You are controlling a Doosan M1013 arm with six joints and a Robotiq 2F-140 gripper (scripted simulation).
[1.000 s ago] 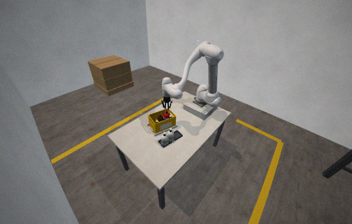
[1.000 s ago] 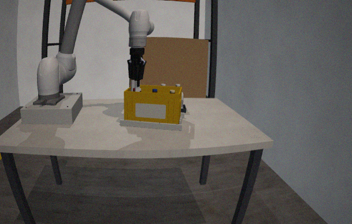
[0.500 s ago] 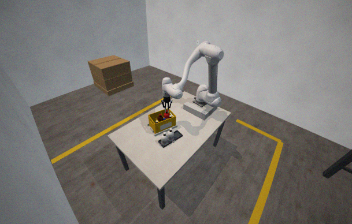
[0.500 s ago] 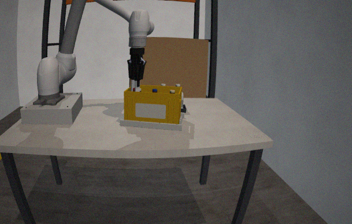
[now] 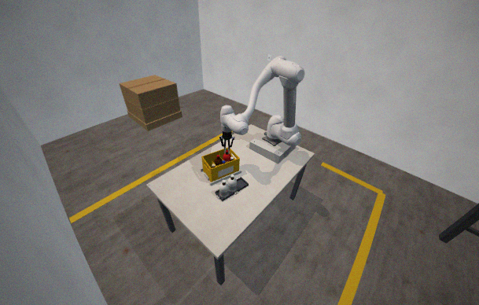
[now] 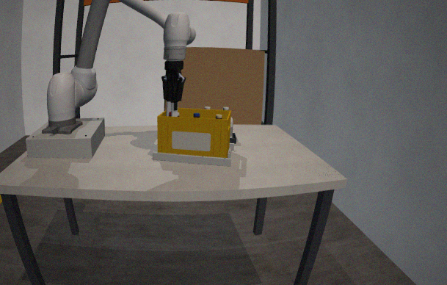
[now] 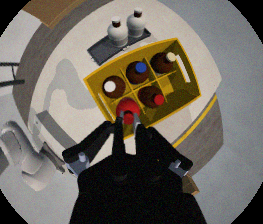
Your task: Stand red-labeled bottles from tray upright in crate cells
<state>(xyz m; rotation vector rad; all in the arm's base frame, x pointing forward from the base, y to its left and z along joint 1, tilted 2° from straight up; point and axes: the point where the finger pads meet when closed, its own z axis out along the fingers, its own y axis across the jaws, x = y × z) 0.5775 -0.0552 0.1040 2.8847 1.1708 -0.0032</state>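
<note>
Now: the red-labeled bottle 9 cm below my hand. Also, from my hand: crate (11 cm below, 9 cm ahead, 3 cm to the left).
</note>
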